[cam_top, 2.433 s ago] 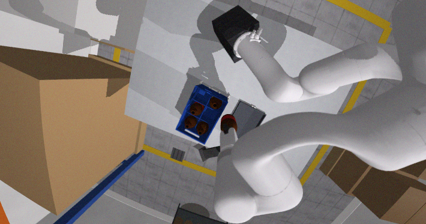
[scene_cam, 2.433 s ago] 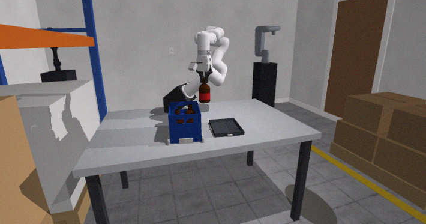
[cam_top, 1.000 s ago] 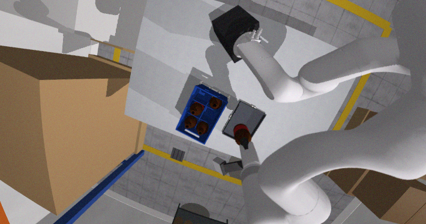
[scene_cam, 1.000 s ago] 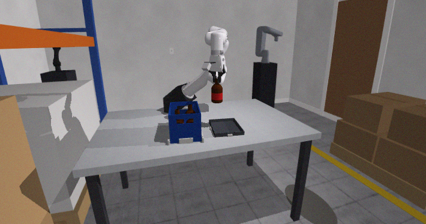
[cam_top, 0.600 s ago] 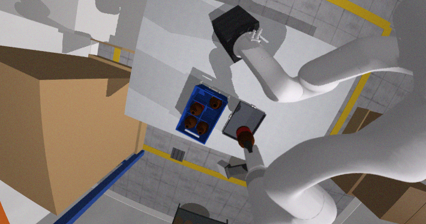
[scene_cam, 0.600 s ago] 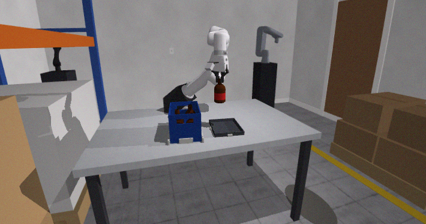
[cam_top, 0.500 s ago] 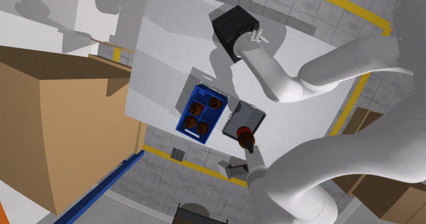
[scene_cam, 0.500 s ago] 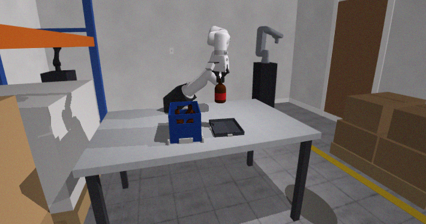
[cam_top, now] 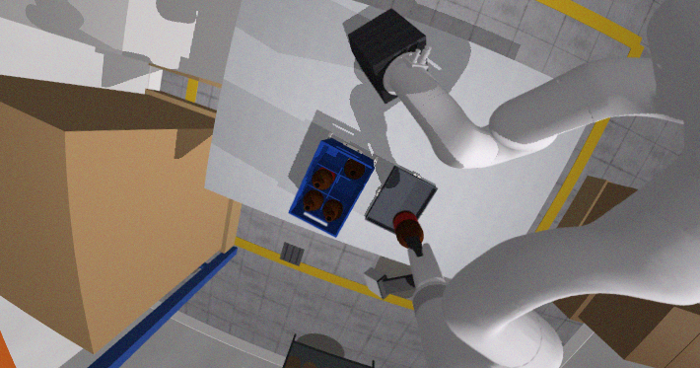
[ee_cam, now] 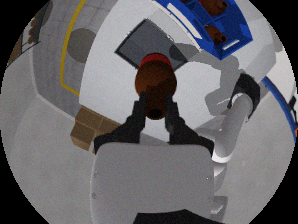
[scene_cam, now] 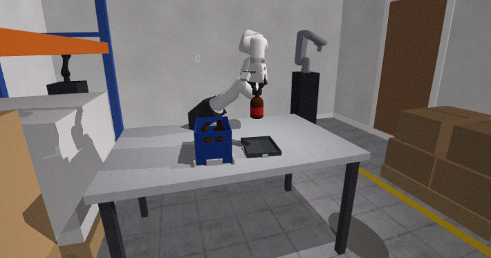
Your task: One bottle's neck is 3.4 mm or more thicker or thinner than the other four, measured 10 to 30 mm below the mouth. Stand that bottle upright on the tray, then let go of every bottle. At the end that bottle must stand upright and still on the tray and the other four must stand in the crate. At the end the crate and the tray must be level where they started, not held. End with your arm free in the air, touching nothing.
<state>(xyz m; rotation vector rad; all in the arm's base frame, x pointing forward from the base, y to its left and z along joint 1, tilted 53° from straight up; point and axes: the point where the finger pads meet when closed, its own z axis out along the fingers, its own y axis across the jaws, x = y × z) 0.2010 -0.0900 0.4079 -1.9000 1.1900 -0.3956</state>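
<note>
My hand is 70 mm above the glass bottle. Also, from my hand: blue crate: 260 mm to the right, 250 mm below, 10 mm ahead; dark tray: 320 mm below, 20 mm to the left.
</note>
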